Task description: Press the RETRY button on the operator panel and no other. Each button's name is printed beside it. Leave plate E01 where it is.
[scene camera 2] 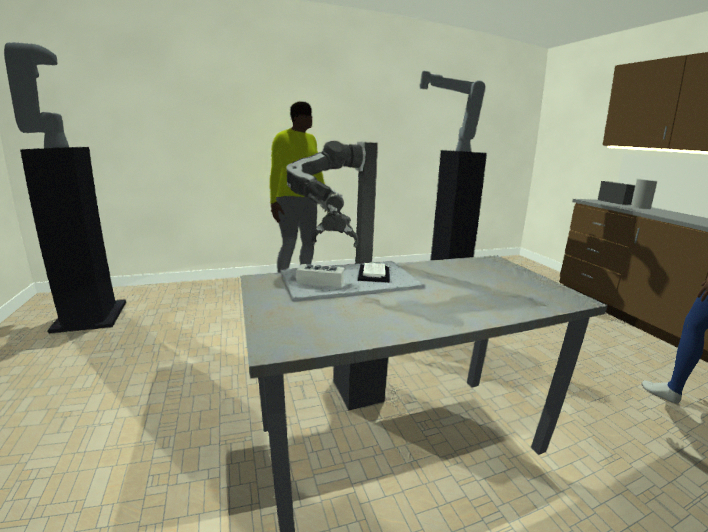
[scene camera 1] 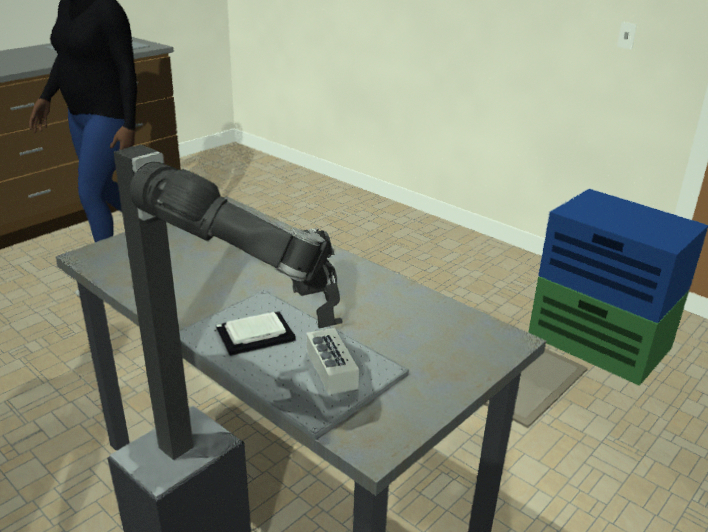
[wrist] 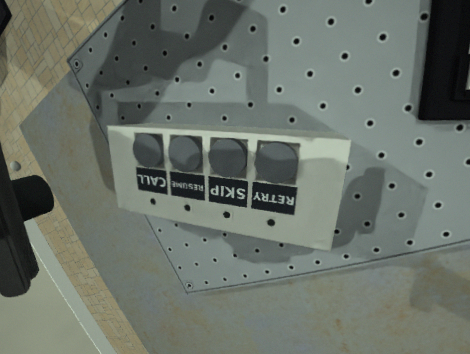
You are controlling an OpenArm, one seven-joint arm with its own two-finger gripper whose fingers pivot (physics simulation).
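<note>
The white operator panel [scene camera 1: 341, 380] [scene camera 2: 319, 277] [wrist: 320, 200] stands on the perforated board [scene camera 1: 246, 366] [scene camera 2: 400, 281] [wrist: 345, 30]. In the wrist view its four round grey buttons read CALL [wrist: 148, 150], RESUME [wrist: 186, 153], SKIP [wrist: 228, 157] and RETRY [wrist: 276, 161]; the labels appear upside down. RETRY is at the end nearest the plate. My gripper [scene camera 1: 327, 311] [scene camera 2: 335, 242] is open and empty, above the board near the panel, not touching it. One finger shows at the wrist view's left edge. The white plate [scene camera 1: 255, 327] [scene camera 2: 374, 269] sits in its black holder [scene camera 1: 251, 346] [wrist: 442, 100]; its name is unreadable.
The board lies on the grey table [scene camera 1: 452, 366] [scene camera 2: 434, 320] [wrist: 300, 310]. My arm reaches from a dark post [scene camera 1: 157, 320] [scene camera 2: 368, 200] beside the table. A person in yellow [scene camera 2: 294, 165] stands behind the arm; another in black [scene camera 1: 91, 57] stands near the drawers. Blue and green crates stand beyond the table.
</note>
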